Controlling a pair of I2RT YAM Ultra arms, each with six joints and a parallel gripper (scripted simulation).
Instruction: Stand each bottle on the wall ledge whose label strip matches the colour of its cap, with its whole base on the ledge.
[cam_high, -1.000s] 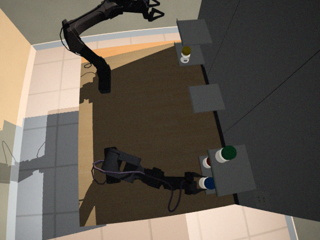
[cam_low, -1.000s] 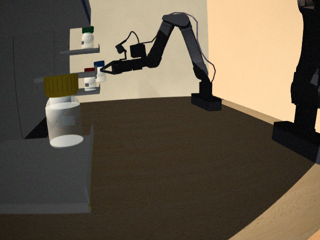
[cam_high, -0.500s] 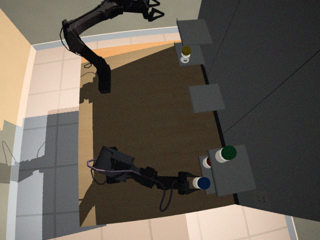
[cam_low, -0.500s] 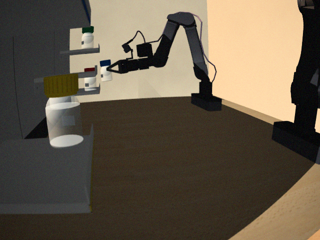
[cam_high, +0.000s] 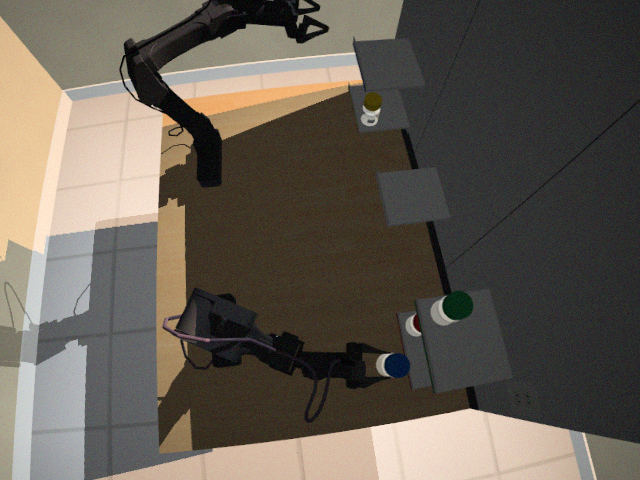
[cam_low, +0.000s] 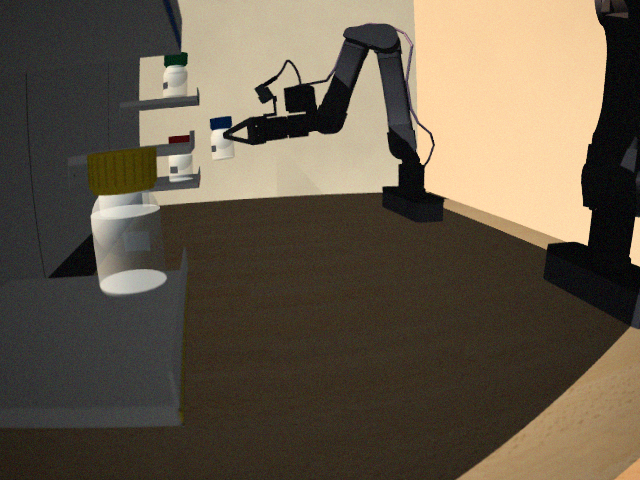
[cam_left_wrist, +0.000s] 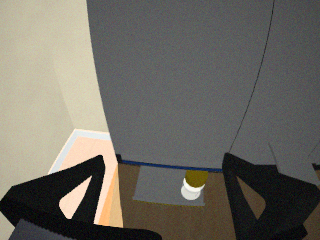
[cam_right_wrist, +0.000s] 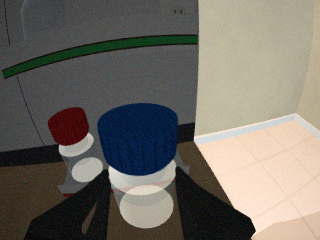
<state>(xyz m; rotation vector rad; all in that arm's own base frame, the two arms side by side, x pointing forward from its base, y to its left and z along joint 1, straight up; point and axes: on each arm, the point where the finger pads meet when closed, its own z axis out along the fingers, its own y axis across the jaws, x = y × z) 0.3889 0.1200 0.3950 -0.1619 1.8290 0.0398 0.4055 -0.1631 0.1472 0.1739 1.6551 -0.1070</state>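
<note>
Now: right hand 7 cm short of the green strip, 3 cm to the right of it and 9 cm below it. The rest, counted from my right hand: red-capped bottle 12 cm ahead, 8 cm to the left, 5 cm below; then blue-capped bottle 1 cm ahead, 1 cm below; then green-capped bottle 13 cm ahead, 8 cm to the left, 14 cm above.
</note>
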